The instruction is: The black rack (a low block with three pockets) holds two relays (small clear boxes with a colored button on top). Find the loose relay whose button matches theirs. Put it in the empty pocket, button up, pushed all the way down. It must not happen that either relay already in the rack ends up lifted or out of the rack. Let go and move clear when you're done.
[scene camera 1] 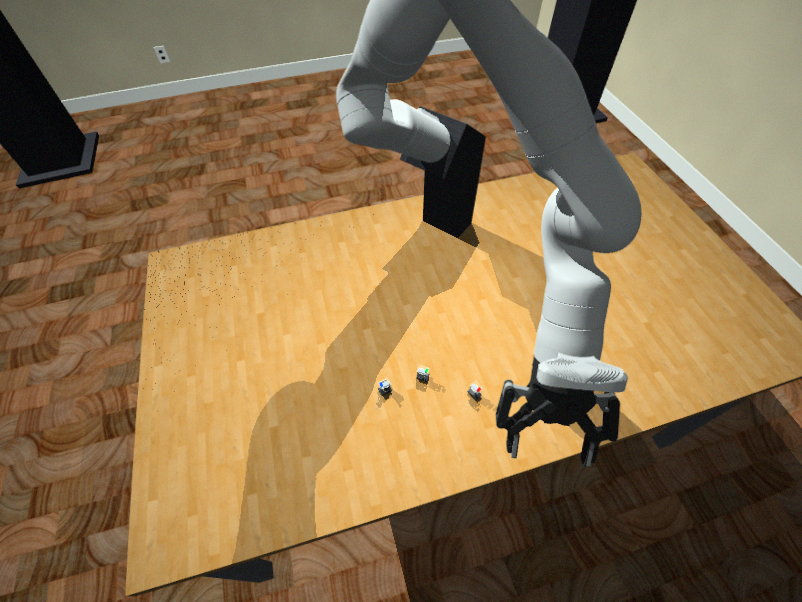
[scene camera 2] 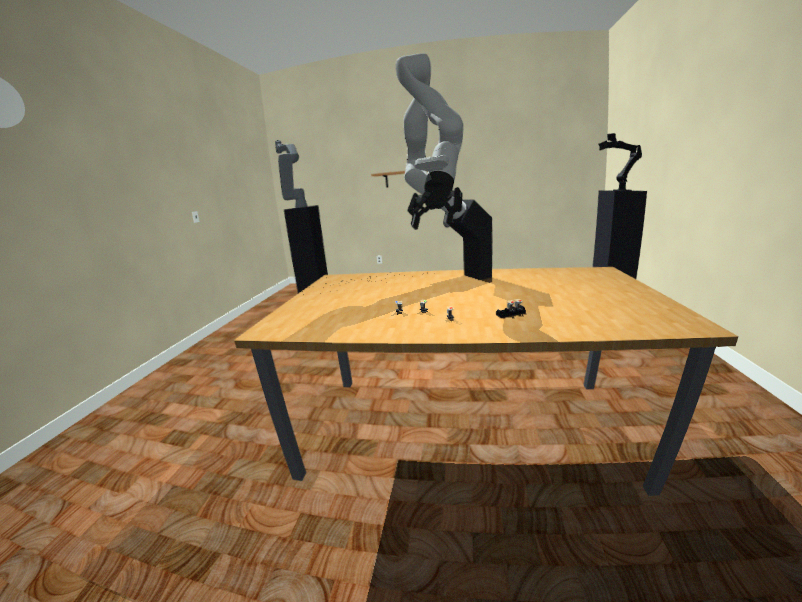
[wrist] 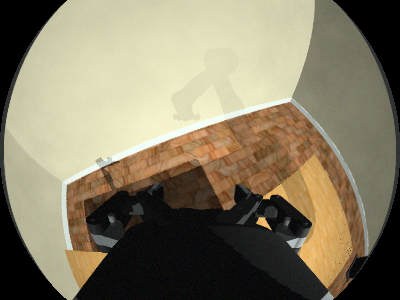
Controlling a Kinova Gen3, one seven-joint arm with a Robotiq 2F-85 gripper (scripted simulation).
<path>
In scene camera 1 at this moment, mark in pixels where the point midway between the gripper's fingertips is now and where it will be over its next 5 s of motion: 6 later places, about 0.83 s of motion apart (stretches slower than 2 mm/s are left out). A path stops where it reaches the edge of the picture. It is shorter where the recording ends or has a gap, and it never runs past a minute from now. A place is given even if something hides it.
My gripper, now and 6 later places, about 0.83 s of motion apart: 548, 458; 568, 443; 580, 429; 587, 411; 589, 394; 589, 379; 587, 366
</path>
